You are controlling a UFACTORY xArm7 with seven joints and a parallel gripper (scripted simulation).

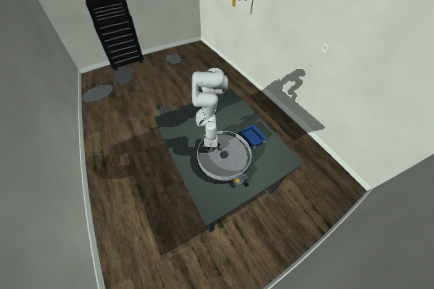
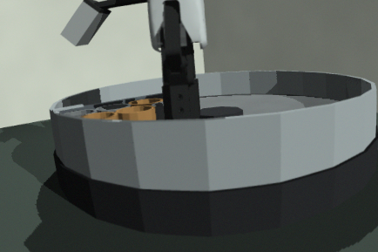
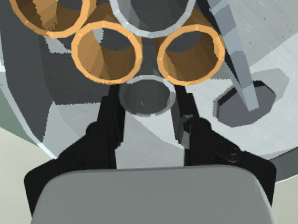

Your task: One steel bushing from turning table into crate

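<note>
The blue crate is 2 cm behind my hand, 40 cm to the left of it and 7 cm below it. The rest, counted from my hand: grey turning table (8 cm ahead, 8 cm to the left, 4 cm below).
</note>
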